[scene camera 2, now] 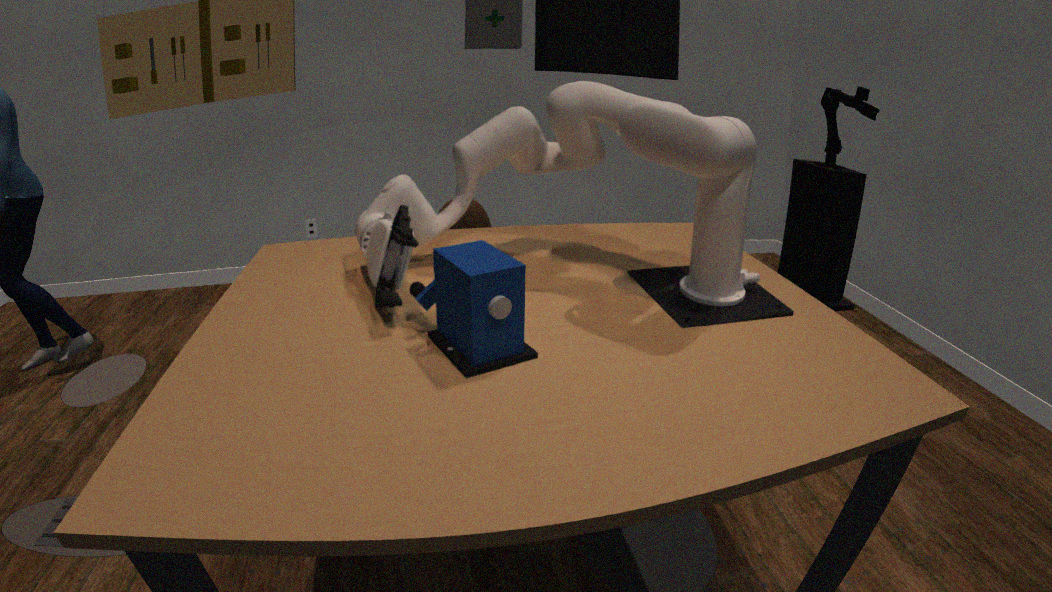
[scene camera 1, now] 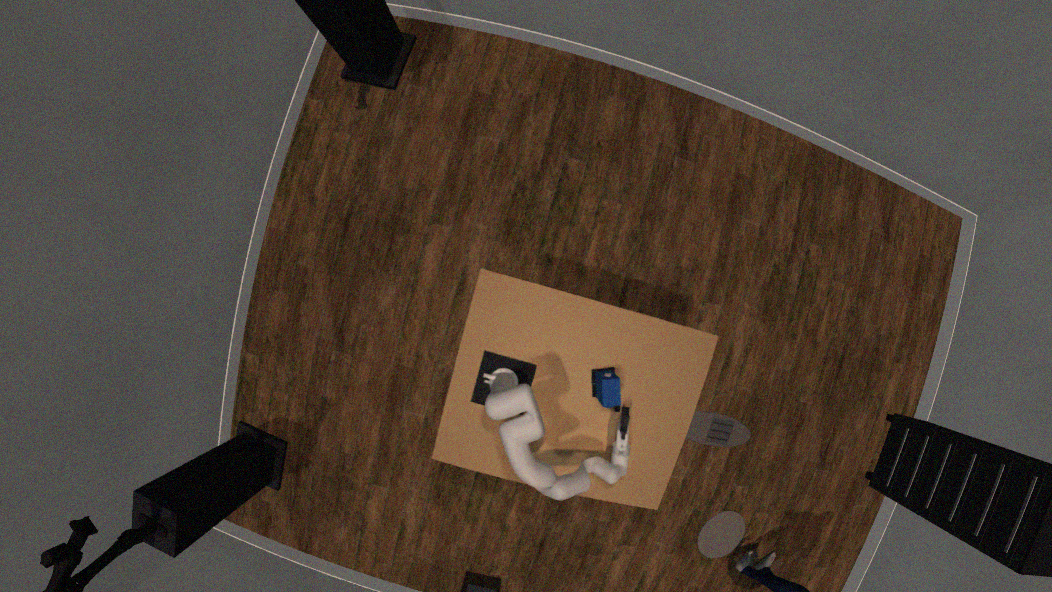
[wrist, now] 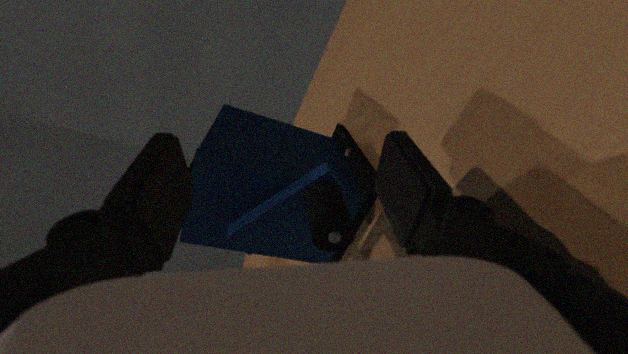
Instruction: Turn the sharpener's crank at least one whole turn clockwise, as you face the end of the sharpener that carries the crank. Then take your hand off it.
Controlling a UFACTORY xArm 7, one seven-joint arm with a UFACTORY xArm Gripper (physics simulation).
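Places are measured from the arm's base along level axes (x ahead, y left, z up), in millimetres.
Pixels of known places: gripper, between the fingertips: (scene camera 2: 399, 273) (scene camera 1: 625, 411) (wrist: 286, 161); arm's base, origin of its link: (scene camera 2: 712, 291) (scene camera 1: 503, 382).
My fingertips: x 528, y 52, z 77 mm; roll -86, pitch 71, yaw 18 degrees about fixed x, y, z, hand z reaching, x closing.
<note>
Ahead of a thing's pixels: the offset from my fingertips to its top centre. "spot": to the spot under its first point. Level surfaces: height alone.
The blue sharpener (scene camera 1: 609, 390) (scene camera 2: 481, 305) (wrist: 215, 160) stands upright on its black base plate @(spot: dx -133, dy +132, dz -76 mm) (scene camera 2: 503, 362) (wrist: 348, 137). Its crank arm (scene camera 2: 426, 296) (wrist: 277, 199) is on the end facing my gripper and slants downward in scene camera 2. The crank's black knob @(dx -28, dy -4, dz -22 mm) (scene camera 2: 417, 287) (wrist: 325, 205) sticks out toward my gripper. My gripper (scene camera 1: 624, 410) (scene camera 2: 397, 259) (wrist: 286, 161) is wide open and empty, just off the crank end. In the wrist view the knob appears between the two spread fingers, nearer the right one, touching neither as far as I can see.
The sharpener and the arm's black mounting plate (scene camera 1: 479, 390) (scene camera 2: 662, 294) are on the wooden table @(dz -83 mm) (scene camera 1: 559, 316) (scene camera 2: 588, 441) (wrist: 500, 45). The white arm (scene camera 1: 522, 449) (scene camera 2: 647, 132) curves round to the gripper. A person (scene camera 1: 768, 578) (scene camera 2: 18, 220) is on the floor beyond the table.
</note>
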